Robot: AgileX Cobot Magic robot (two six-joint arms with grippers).
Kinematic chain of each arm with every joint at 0, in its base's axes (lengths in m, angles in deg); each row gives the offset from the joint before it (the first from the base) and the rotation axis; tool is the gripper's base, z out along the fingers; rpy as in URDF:
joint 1: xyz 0 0 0.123 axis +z
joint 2: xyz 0 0 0 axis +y
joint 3: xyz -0.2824 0 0.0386 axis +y
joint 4: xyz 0.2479 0 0.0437 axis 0.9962 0 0.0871
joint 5: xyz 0 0 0 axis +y
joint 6: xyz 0.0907 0 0.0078 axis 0.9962 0 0.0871
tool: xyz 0 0 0 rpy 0 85 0
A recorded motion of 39 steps. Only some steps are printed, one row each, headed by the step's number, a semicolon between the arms.
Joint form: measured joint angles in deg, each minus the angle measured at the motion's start. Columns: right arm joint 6, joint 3, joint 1, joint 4, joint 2, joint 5; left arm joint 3, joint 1, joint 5, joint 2, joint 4, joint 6.
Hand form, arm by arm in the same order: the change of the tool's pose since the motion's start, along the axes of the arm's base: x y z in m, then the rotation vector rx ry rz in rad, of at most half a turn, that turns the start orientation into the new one. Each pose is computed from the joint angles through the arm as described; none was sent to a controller.
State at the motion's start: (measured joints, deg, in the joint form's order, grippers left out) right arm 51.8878 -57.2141 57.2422 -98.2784 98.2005 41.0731; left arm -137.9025 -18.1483 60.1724 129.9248 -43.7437 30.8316
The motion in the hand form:
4: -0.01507 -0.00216 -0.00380 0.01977 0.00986 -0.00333; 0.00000 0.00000 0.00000 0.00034 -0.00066 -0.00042
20: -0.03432 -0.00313 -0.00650 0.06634 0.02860 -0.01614; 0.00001 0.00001 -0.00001 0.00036 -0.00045 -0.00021
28: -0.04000 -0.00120 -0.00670 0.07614 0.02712 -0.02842; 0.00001 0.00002 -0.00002 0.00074 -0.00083 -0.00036
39: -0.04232 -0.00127 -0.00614 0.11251 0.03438 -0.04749; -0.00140 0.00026 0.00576 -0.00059 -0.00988 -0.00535
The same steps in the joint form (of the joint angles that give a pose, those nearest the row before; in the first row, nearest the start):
4: 2.78 2.79 2.23 0.24 -1.40 1.58; 0.00 0.00 0.00 0.00 0.00 0.05
20: 6.61 5.50 5.47 1.67 -3.03 3.70; 0.00 0.00 0.00 0.00 0.01 0.03
28: 7.30 5.64 6.83 2.63 -3.03 5.27; 0.00 0.00 0.00 0.00 0.02 0.05
39: 9.45 5.76 7.32 3.15 -3.23 5.86; -1.52 0.00 0.84 0.12 0.26 -0.39

